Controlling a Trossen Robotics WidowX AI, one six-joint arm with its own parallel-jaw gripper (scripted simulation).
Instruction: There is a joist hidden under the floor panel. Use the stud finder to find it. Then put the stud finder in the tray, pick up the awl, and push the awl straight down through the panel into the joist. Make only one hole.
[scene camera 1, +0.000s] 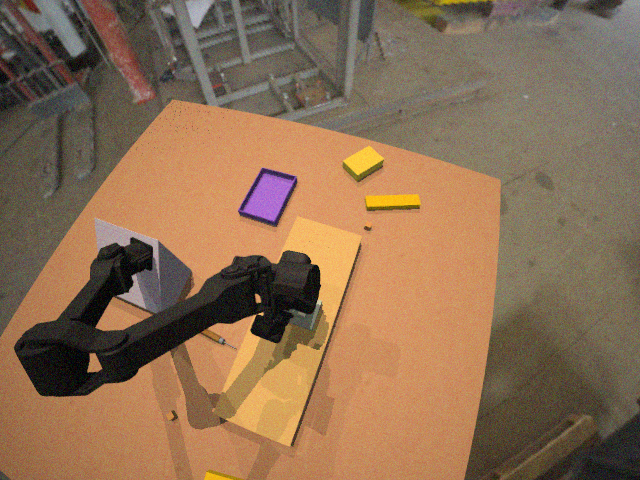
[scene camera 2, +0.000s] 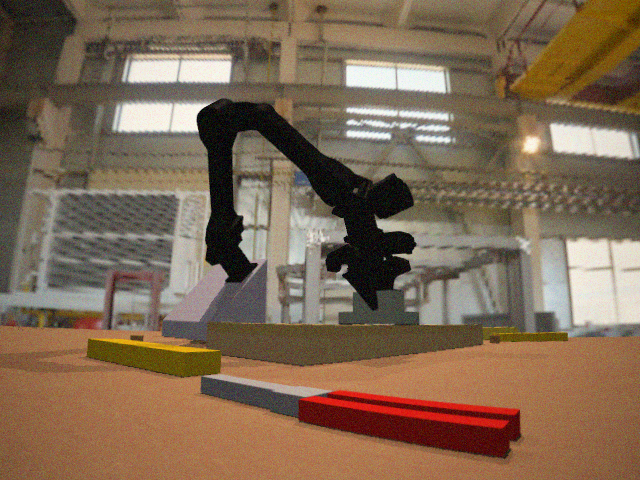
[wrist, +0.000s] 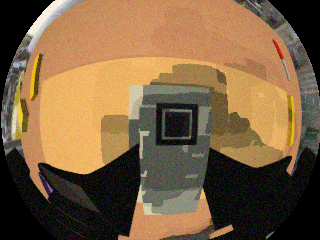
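Scene camera 2 shows the gripper (scene camera 2: 382, 310), a stud finder (scene camera 2: 391, 310), a yellow bar (scene camera 2: 181, 361) and a grey-and-red bar (scene camera 2: 487, 430). Visible in scene camera 1: a yellow bar (scene camera 1: 406, 201), a yellow block (scene camera 1: 358, 165), a purple tray (scene camera 1: 268, 195) and the gripper (scene camera 1: 295, 307); the grey-and-red bar is out of frame in scene camera 1. The wrist view contains the stud finder (wrist: 173, 124) and the gripper (wrist: 170, 147).
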